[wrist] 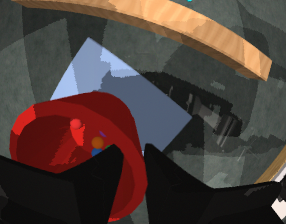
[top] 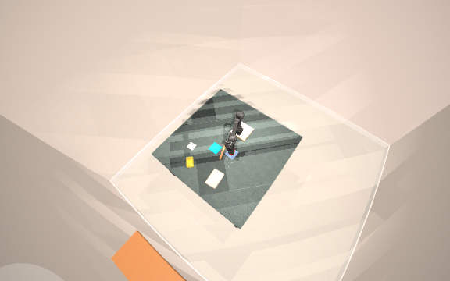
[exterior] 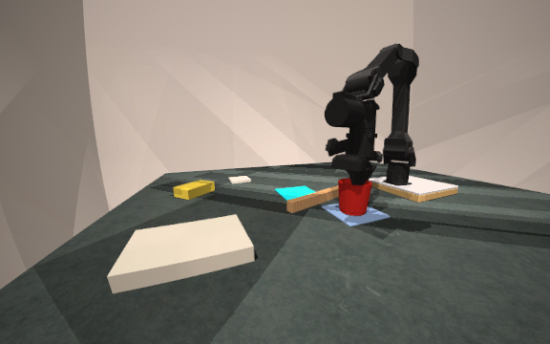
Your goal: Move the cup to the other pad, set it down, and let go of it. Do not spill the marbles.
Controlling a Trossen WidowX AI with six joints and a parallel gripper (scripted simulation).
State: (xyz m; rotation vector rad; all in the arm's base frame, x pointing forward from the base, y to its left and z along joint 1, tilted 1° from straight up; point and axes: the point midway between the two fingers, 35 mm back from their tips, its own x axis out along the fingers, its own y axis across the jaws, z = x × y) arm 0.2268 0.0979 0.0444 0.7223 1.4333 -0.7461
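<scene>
My gripper tip is 5 cm above the light blue pad, 2 cm to the right of it and 2 cm short of it. Also, from my gripper tip: cyan pad (16 cm to the right, 10 cm ahead, 5 cm below); wooden bar (7 cm to the right, 6 cm ahead, 3 cm below); red cup (3 cm ahead, 2 cm to the left).
</scene>
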